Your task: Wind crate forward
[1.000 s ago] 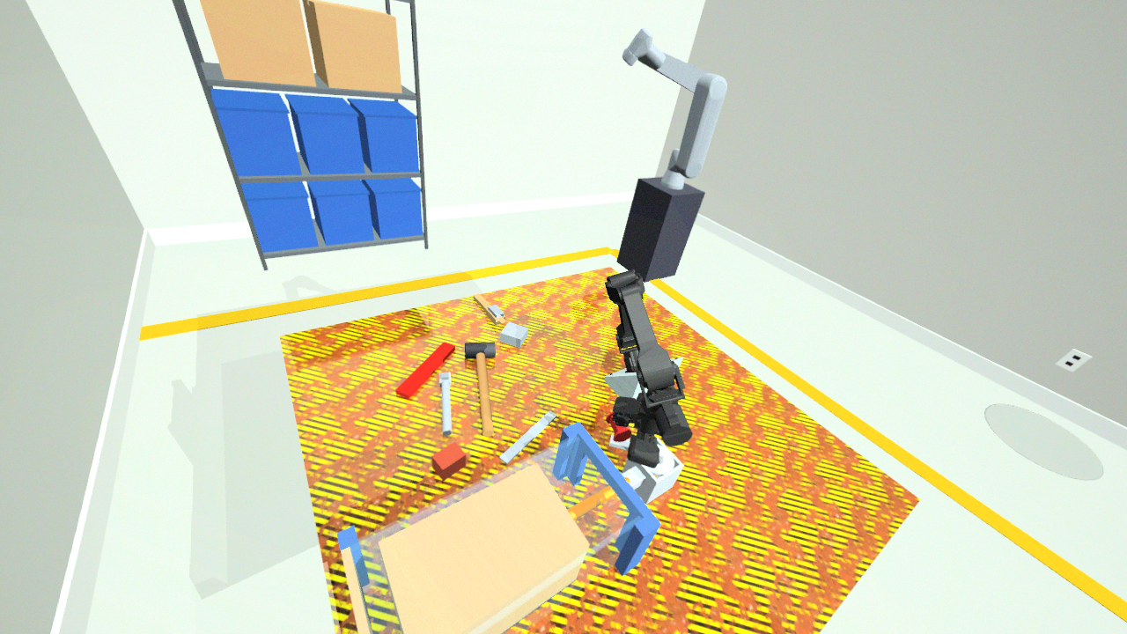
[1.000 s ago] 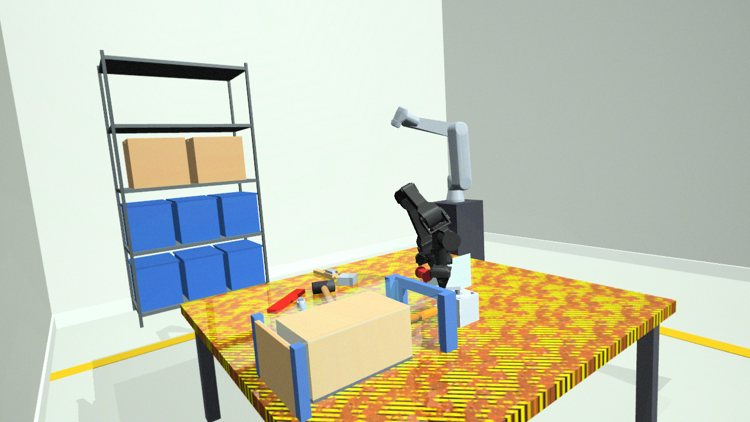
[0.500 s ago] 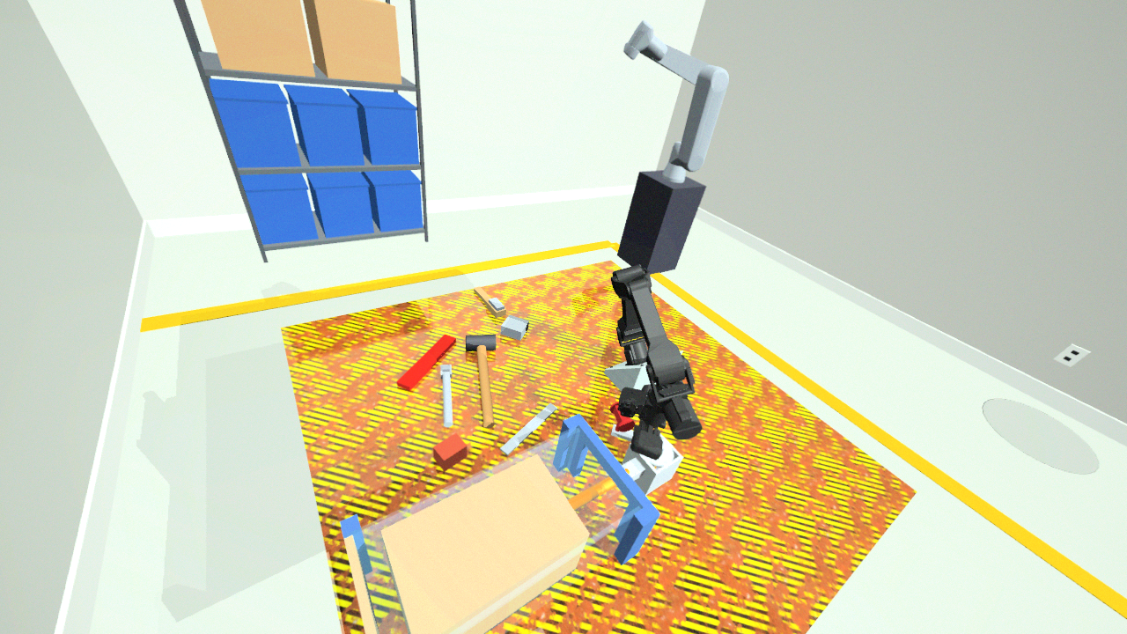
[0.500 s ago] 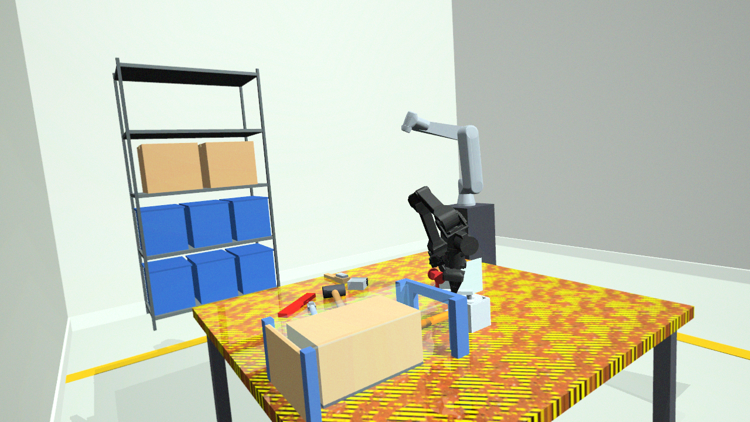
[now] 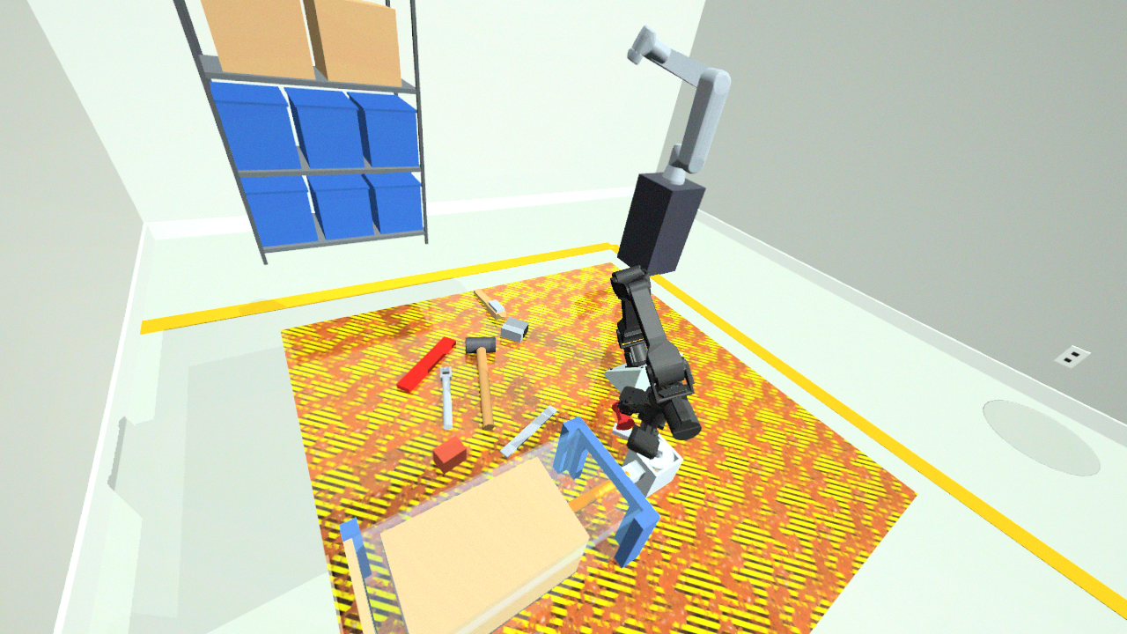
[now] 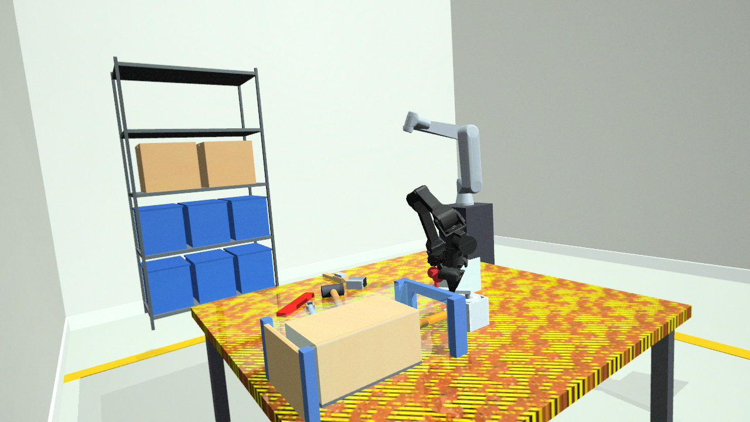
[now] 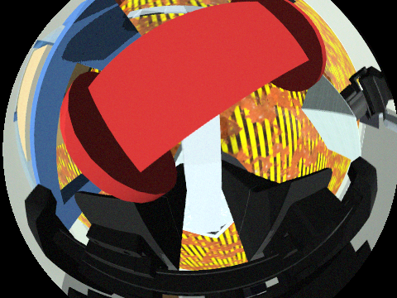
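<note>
Now: the red grip 3 cm ahead of my gripper tip, 4 cm to the right of it and 5 cm above it. Round my gripper tip: blue steel frame 13 cm ahead, 4 cm to the left, 1 cm above; winch handle 1 cm ahead, 1 cm to the right, 2 cm above; grey winch 4 cm behind, 3 cm to the left, 7 cm below.
</note>
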